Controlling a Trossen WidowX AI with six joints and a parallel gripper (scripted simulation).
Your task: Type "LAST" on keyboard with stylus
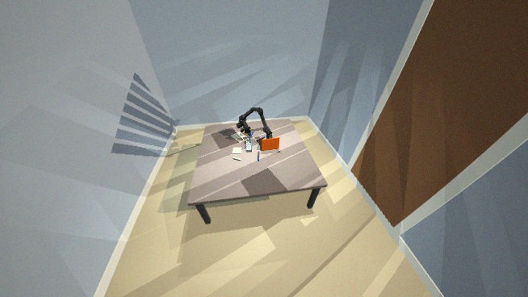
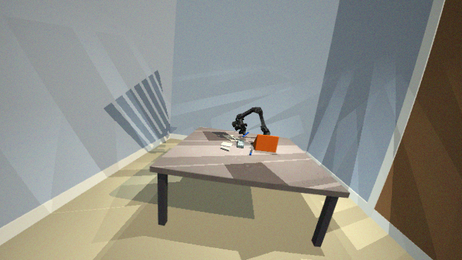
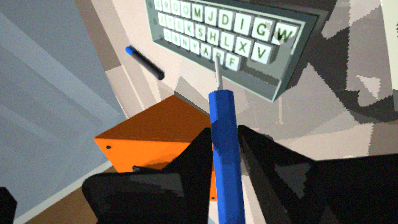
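My gripper tip is 1 cm short of the blue stylus, 1 cm to the right of it and 1 cm above it. Round my gripper tip: pale sheet (15 cm ahead, 11 cm to the right, 8 cm below).
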